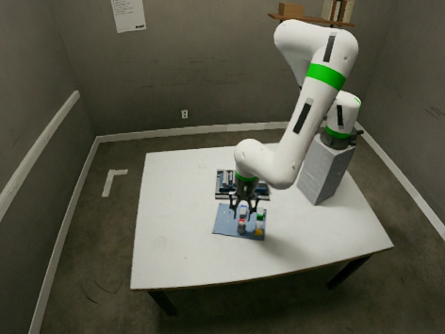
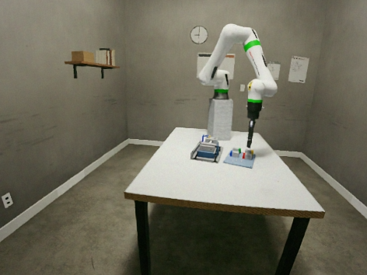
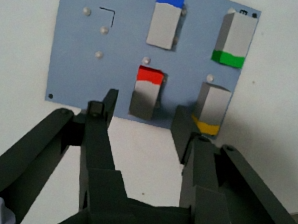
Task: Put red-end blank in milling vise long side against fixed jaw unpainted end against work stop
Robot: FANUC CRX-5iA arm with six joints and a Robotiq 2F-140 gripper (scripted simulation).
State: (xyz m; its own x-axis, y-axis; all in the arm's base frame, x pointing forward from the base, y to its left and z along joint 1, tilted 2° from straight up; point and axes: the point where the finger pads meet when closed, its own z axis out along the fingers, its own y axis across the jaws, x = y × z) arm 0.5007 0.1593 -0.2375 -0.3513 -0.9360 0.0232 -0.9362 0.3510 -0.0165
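Right now my hand is 11 cm above the red-ended blank. From my hand the other things lie so: yellow-ended blank 8 cm behind, 3 cm to the left, 11 cm below; then plate 1 cm behind, 4 cm to the right, 13 cm below; then blue-ended blank 3 cm behind, 8 cm to the right, 11 cm below.
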